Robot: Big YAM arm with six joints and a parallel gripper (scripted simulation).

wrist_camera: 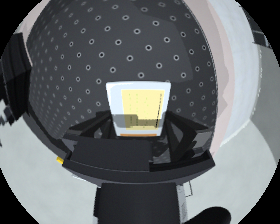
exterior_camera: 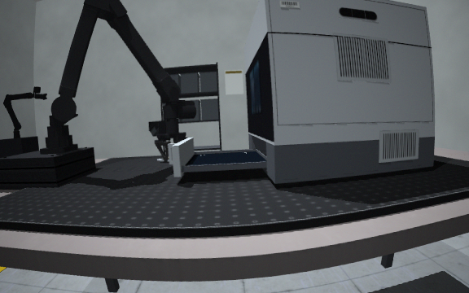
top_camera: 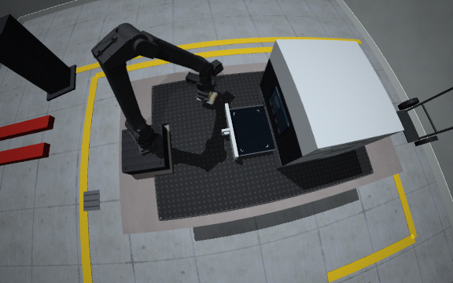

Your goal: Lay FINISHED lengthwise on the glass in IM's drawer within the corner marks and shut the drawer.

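The drawer lies 29 cm to the right of my hand, 15 cm ahead of it and 4 cm above it. From my hand the other things lie so: finished cassette: 1 cm ahead.
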